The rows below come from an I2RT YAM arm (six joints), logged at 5 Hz.
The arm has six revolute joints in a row. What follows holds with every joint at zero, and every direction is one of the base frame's. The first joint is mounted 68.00 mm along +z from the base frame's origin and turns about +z. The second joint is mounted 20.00 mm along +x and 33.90 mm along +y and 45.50 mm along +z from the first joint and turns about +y. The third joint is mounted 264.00 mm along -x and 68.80 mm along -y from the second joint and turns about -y. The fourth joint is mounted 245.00 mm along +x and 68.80 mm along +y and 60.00 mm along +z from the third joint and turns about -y. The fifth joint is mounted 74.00 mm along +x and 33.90 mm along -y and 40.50 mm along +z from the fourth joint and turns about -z. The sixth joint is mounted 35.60 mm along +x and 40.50 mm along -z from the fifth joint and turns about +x. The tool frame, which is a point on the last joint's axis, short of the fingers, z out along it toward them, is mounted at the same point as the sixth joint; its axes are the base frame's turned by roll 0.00, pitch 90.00 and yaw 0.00 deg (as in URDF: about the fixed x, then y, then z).
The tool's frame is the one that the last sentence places.
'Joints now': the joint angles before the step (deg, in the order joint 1, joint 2, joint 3, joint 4, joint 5, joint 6). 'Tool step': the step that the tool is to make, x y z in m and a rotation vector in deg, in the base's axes. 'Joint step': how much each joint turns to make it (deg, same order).
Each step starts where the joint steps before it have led.
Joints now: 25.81 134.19 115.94 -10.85 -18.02 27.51
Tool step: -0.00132 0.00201 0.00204 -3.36 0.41 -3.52
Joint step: 0.56 0.16 1.57 -3.37 4.95 -0.43
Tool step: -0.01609 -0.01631 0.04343 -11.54 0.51 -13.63
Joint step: 0.34 -4.50 4.37 -14.57 17.22 -0.58
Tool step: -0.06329 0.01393 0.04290 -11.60 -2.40 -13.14
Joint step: 6.49 -9.91 -4.98 -9.71 22.33 3.74
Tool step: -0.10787 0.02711 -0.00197 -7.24 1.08 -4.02
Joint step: 12.57 -12.92 -16.46 -7.96 14.90 10.63
